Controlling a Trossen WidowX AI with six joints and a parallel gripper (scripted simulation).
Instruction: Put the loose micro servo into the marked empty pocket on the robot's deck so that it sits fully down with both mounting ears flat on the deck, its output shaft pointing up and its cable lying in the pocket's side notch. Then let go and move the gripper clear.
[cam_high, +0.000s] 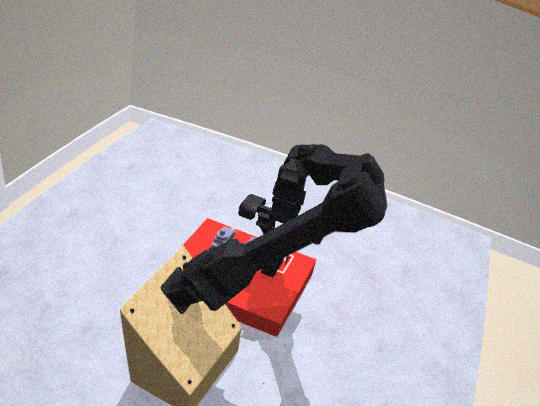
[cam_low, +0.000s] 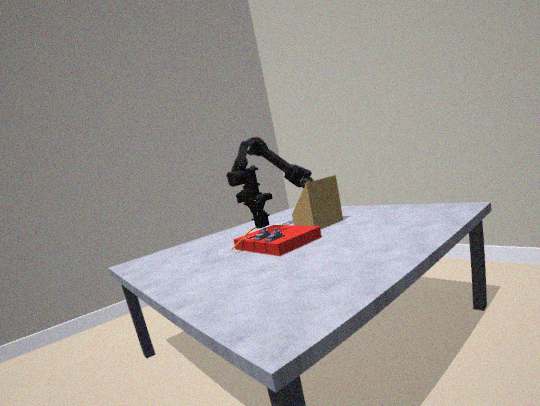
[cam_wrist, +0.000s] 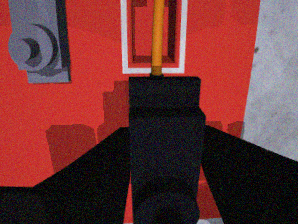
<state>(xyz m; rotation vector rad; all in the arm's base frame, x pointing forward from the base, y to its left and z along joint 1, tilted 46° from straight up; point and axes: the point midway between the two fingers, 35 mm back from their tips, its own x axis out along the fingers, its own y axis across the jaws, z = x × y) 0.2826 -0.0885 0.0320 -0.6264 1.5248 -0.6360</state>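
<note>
My gripper tip is 10 cm above the red deck, 7 cm to the right of it and 6 cm past it.
</note>
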